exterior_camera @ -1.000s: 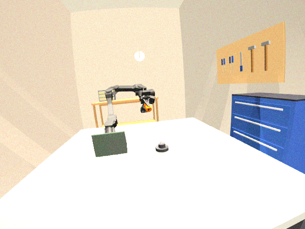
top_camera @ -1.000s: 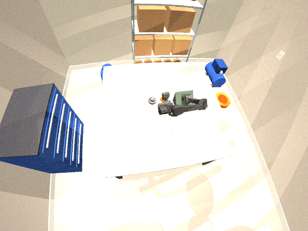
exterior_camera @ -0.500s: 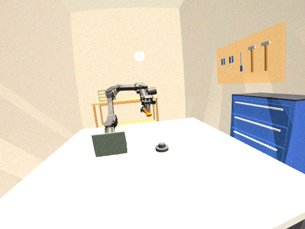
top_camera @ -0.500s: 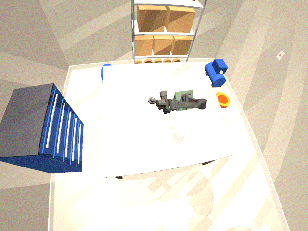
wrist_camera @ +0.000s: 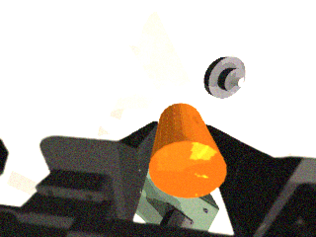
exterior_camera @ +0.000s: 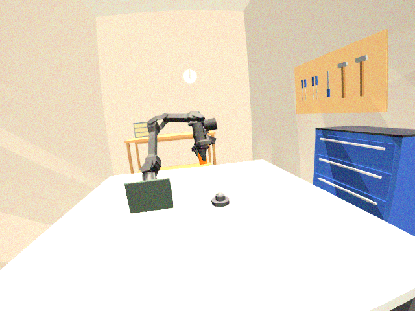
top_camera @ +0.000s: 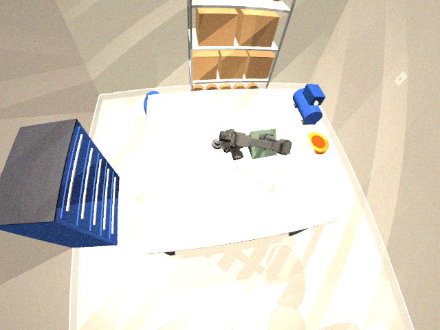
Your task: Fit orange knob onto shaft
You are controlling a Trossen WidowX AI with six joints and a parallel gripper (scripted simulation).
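Right now the round grey pedestal is 150 mm to the right of my gripper tip, 140 mm below it and 40 mm ahead of it. The rest, counted from my gripper tip: orange knob: 30 mm above, 10 mm to the left.
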